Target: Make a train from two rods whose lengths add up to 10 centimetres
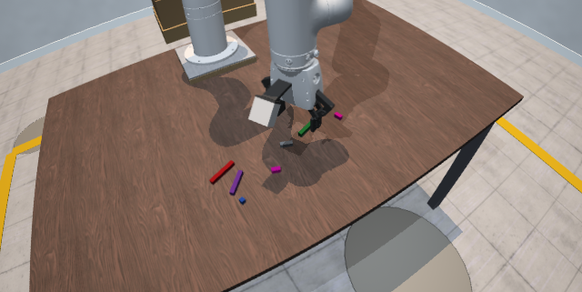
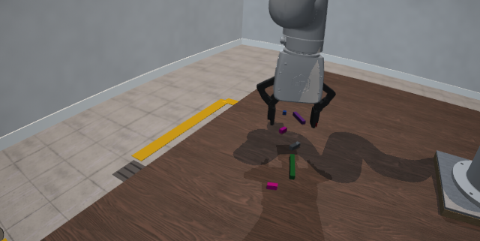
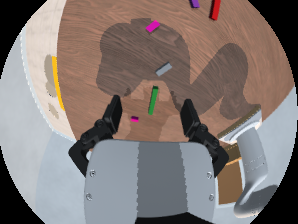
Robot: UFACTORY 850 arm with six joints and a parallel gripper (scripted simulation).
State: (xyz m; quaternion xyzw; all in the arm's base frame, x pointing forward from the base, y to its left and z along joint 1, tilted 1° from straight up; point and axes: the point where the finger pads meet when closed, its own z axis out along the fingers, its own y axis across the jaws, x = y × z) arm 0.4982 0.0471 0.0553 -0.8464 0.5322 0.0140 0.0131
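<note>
My hand is 10 mm past the grey rod, 30 mm to the left of it and 80 mm above it. The rest, counted from my hand: red rod (10 mm behind, 190 mm to the right, 80 mm below); then purple rod (30 mm ahead, 170 mm to the right, 80 mm below); then green rod (30 mm behind, 50 mm to the left, 80 mm below).
</note>
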